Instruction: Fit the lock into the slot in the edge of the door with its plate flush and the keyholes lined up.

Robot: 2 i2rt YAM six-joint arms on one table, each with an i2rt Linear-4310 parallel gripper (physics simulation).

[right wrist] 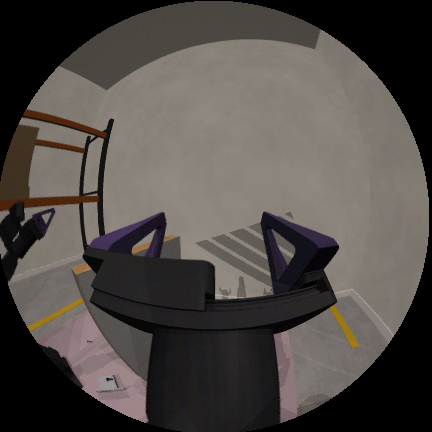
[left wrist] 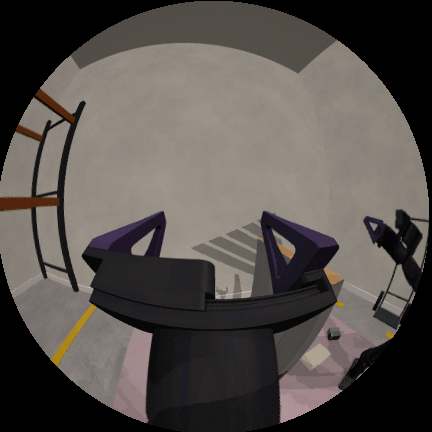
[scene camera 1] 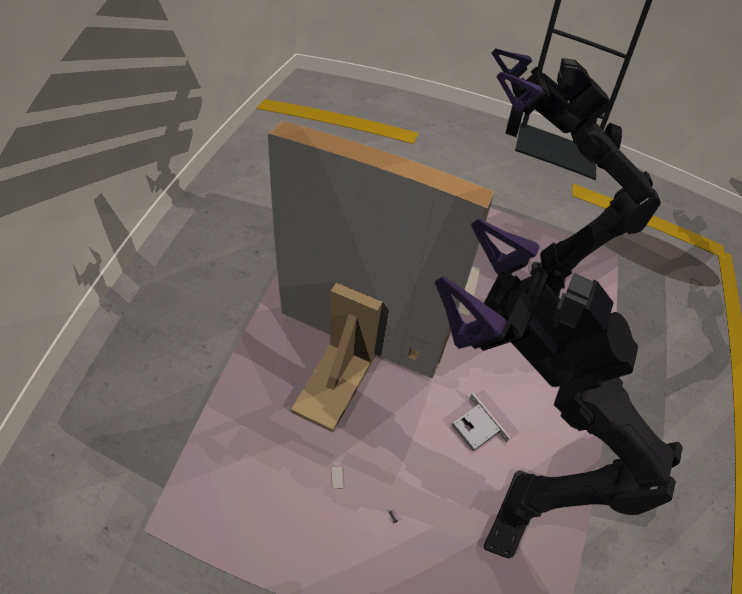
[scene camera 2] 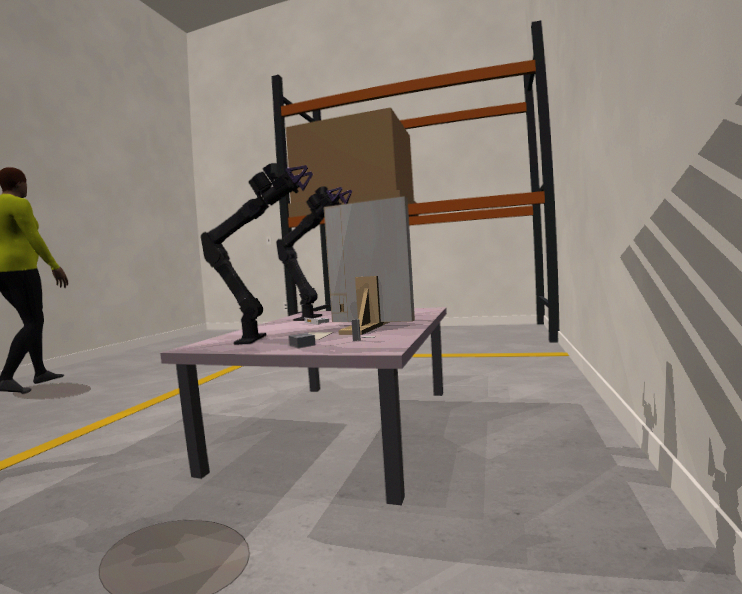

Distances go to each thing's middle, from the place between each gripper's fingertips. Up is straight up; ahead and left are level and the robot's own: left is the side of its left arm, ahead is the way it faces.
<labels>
Right now the grey door (scene camera 1: 388, 227) is 15 cm ahead of my right hand, 24 cm to the left of it and 37 cm below it. From my right hand the other things lie so: tan wooden bracket (scene camera 1: 354, 317) 15 cm ahead, 24 cm to the left, 55 cm below; then grey lock (scene camera 1: 484, 426) 17 cm behind, 37 cm to the left, 64 cm below.
My left hand is 38 cm above the grey door, 26 cm to the left of it and 15 cm short of it. Also, from my left hand: tan wooden bracket: 56 cm below, 26 cm to the right, 15 cm ahead; grey lock: 65 cm below, 17 cm behind, 13 cm to the right.
</labels>
